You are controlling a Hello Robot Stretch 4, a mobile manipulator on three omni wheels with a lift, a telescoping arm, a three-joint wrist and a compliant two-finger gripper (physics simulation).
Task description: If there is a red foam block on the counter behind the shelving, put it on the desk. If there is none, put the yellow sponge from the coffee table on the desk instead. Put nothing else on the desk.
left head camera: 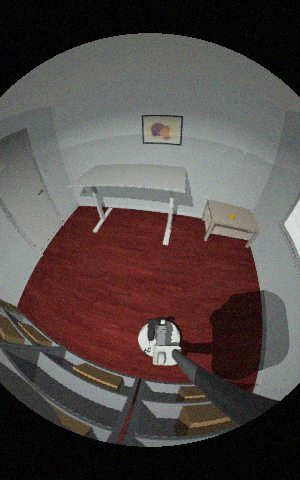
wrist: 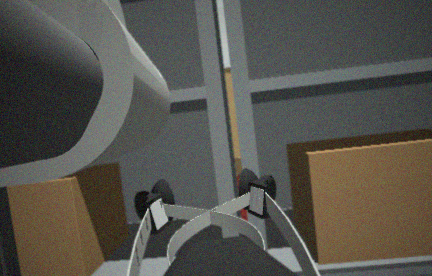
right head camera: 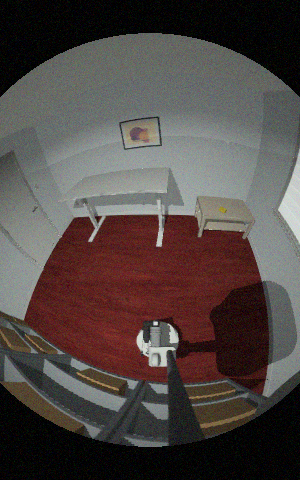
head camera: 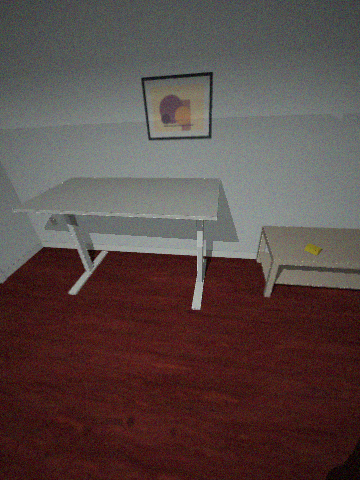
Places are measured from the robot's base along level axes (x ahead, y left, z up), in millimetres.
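Pixels of known places: gripper, between the fingertips: (left head camera: 149, 355) (wrist: 205, 190) (right head camera: 146, 356).
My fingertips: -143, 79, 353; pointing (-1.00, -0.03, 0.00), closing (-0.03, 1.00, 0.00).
Behind a point stands the place of what it marks, as x, y, z.
The white desk (head camera: 135, 197) @[1603, 418, 923] (left head camera: 140, 176) @[1542, 311, 923] (right head camera: 125, 182) @[1540, 292, 923] stands against the far wall with nothing visible on its top. The yellow sponge (head camera: 313, 249) @[1490, -1005, 464] (left head camera: 231, 217) @[1481, -1009, 455] (right head camera: 222, 210) @[1483, -1007, 453] lies on the coffee table (head camera: 285, 245) @[1612, -835, 423] (left head camera: 220, 209) @[1693, -900, 424] (right head camera: 241, 213) @[1450, -1358, 423], right of the desk. My gripper (wrist: 205, 190) @[-143, 79, 353] is open and empty, facing the grey shelving (wrist: 215, 125) (right head camera: 120, 411). Small red patches show through the narrow gap between the shelving uprights in the wrist view; I cannot tell what they are. The counter behind the shelving and any red foam block on it cannot be made out.
Brown boxes (wrist: 372, 205) @[-504, 455, 182] (left head camera: 97, 376) @[-496, 517, 273] (right head camera: 102, 381) @[-500, 490, 284] stand on the shelves close to my base and gripper. A door (left head camera: 22, 185) @[1312, 2134, 1189] (right head camera: 20, 205) @[1367, 2127, 1128] is in the left wall. A framed picture (head camera: 177, 107) @[2072, 78, 1488] hangs above the desk. Red floor (head camera: 150, 370) @[781, 305, -27] lies between me and the desk.
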